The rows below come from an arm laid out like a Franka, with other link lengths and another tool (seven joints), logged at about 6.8 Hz.
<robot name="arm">
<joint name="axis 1" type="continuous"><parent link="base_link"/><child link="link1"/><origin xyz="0 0 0.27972"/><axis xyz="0 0 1"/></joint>
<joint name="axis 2" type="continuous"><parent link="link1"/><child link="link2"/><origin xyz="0 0 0" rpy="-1.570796 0 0"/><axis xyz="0 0 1"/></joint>
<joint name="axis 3" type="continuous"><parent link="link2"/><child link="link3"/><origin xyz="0 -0.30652 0" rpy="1.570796 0 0"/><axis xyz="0 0 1"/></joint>
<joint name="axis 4" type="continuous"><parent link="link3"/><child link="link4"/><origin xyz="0.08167 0 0" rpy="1.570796 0 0"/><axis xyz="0 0 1"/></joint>
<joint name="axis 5" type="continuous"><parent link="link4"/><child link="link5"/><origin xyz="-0.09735 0.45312 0" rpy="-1.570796 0 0"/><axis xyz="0 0 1"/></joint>
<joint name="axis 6" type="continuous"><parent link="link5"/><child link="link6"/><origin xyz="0 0 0" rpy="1.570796 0 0"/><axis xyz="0 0 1"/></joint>
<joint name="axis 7" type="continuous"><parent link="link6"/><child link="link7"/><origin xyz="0.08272 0 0" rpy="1.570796 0 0"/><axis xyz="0 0 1"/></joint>
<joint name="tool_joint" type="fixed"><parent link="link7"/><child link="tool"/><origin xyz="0.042 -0.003 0.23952" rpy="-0.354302 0 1.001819"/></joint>
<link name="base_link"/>
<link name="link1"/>
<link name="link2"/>
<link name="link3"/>
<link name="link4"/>
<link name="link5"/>
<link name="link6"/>
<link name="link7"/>
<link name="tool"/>
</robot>
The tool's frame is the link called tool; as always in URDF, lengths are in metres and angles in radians. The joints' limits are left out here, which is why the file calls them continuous.
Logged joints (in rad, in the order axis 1, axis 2, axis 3, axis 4, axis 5, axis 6, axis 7), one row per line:
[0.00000 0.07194 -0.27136 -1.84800 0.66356 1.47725 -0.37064]
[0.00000 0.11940 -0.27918 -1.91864 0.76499 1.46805 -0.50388]
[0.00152 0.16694 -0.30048 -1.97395 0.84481 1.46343 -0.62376]
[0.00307 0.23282 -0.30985 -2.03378 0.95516 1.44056 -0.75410]
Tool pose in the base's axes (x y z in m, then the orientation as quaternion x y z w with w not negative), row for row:
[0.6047 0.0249 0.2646 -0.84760 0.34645 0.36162 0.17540]
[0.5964 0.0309 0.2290 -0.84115 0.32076 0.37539 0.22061]
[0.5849 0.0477 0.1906 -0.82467 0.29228 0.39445 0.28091]
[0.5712 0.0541 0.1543 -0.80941 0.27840 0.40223 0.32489]
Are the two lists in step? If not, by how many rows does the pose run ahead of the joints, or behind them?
The pose runs 1 row ahead of the joints: the pose in row i belongs to the joints in row i + 1.
